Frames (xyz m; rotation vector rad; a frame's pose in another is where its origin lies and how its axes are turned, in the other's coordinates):
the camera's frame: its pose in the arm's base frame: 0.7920 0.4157 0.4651 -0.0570 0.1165 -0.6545
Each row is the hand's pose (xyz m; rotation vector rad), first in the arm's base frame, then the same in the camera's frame.
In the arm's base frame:
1: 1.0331 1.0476 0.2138 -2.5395 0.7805 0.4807
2: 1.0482 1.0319 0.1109 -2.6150 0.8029 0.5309
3: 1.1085 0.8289 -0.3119 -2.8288 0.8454 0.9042
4: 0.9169 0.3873 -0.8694 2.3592 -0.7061 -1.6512
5: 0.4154 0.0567 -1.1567 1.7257 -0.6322 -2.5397
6: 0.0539 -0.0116 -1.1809 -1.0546 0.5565 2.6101
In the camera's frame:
1: -0.1732 0.6686 -0.2087 -2.6981 -0.1281 0.5329
2: -0.1424 0.6745 -0.3091 -2.7878 -0.1267 0.5435
3: 0.0670 0.5880 -0.7242 2.9929 0.1399 -0.7427
4: 0.2358 0.1725 -1.3084 2.3693 0.1128 -1.2604
5: 0.0687 -0.3664 -1.6619 1.7310 0.0240 -2.0251
6: -0.1720 -0.6367 -1.7326 1.3101 -0.0914 -2.5410

